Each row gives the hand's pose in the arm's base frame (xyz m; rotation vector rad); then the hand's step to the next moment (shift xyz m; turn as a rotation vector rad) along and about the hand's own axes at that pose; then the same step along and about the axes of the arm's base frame.
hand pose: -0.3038 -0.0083 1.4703 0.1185 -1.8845 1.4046
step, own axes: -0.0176 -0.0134 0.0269 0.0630 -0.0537 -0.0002
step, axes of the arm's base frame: 0.0050 -0.0343 -0.0031 -0.0176 0.0017 0.0809
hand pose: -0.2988 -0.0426 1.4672 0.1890 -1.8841 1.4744
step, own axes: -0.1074 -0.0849 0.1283 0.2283 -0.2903 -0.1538
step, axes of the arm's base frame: 0.0651 -0.1757 -0.0098 0.0544 0.1105 0.3806
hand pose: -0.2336 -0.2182 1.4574 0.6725 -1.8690 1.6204
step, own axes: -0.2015 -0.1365 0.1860 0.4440 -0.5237 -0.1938
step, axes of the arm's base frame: 0.2210 -0.2020 -0.0649 0.0675 0.1163 0.7006
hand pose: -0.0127 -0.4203 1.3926 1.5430 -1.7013 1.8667
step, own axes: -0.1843 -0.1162 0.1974 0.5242 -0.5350 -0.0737
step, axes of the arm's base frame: 0.2724 -0.0339 -0.1052 0.1057 -0.0163 0.7450
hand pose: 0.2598 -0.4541 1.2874 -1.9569 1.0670 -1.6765
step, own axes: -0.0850 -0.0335 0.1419 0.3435 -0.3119 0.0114
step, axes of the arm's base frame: 0.1439 0.0549 -0.0690 0.1138 -0.0481 0.4474
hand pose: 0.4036 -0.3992 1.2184 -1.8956 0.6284 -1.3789
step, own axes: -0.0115 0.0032 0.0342 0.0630 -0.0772 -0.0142
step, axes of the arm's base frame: 0.0289 0.0150 -0.0159 0.0051 -0.0002 0.1005
